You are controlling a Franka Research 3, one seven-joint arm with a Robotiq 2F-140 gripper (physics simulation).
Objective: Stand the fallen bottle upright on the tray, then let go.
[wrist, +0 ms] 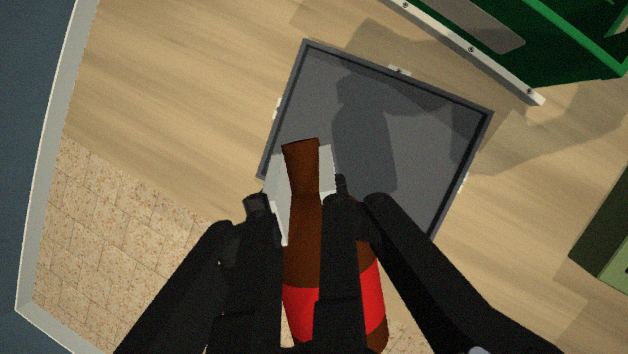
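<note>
The brown bottle (304, 215) with a red label is in the lower middle of the wrist view, its neck pointing up the picture and its lower part running toward the bottom edge, partly hidden behind a black finger link. My gripper (304, 168) is shut on the bottle near its neck, with a pale pad on each side. The grey square tray (420, 150) with a raised rim lies beyond the bottle, and a dark shadow of bottle and gripper falls on it. The gap between bottle and tray cannot be judged exactly.
A green crate (560, 62) stands at the upper right, behind a white rail with screws (492, 65). A green box (617, 267) shows at the right edge. A pale border strip (47, 155) runs down the left side, beside wood and speckled tile surfaces.
</note>
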